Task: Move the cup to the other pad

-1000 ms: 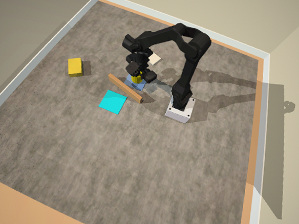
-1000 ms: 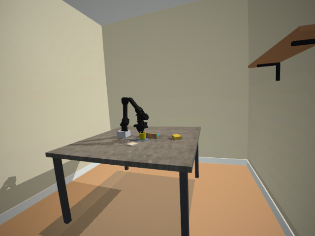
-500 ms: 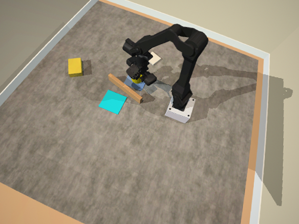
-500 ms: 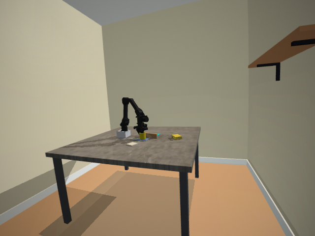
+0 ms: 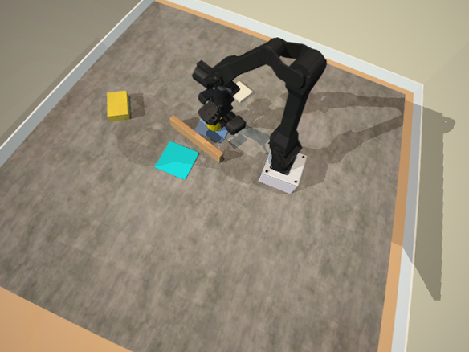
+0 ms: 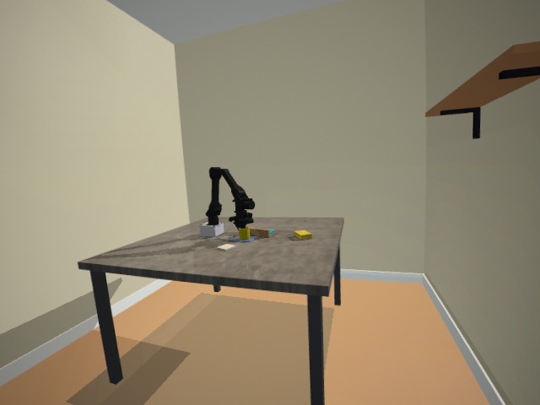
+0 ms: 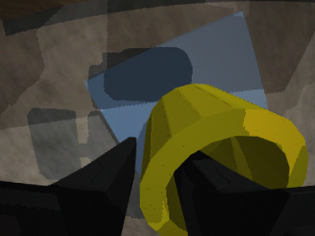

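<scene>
The pale blue pad is 4 cm below my gripper tip, 3 cm ahead of it and 1 cm to the right of it. Also, from my gripper tip: wooden bar (9 cm to the left, 5 cm ahead, 2 cm below); yellow cup (2 cm ahead, 1 cm to the right); blue marble (2 cm to the right, 2 cm below, 1 cm ahead).
</scene>
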